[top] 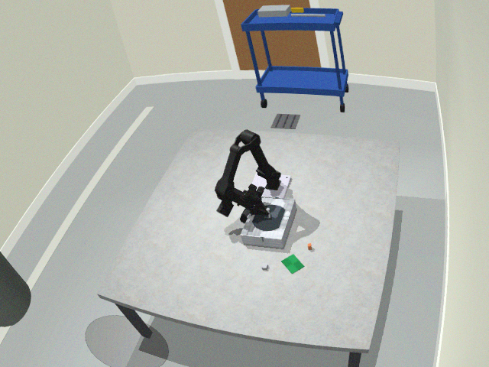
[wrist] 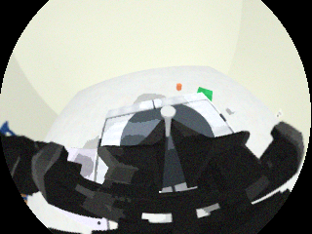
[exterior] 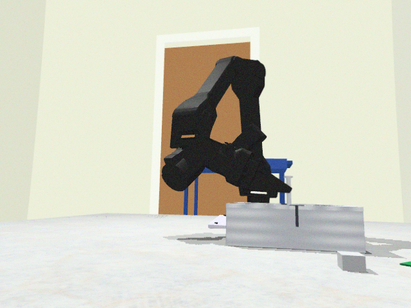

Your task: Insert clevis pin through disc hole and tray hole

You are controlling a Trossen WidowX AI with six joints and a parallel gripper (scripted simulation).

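Now: the steel clevis pin right at my gripper tip. From my gripper tip the other things lie so: dark aluminium disc (3 cm below); small orange cube (21 cm to the left, 10 cm ahead, 7 cm below); rimmed steel tray (4 cm below, 1 cm to the right).
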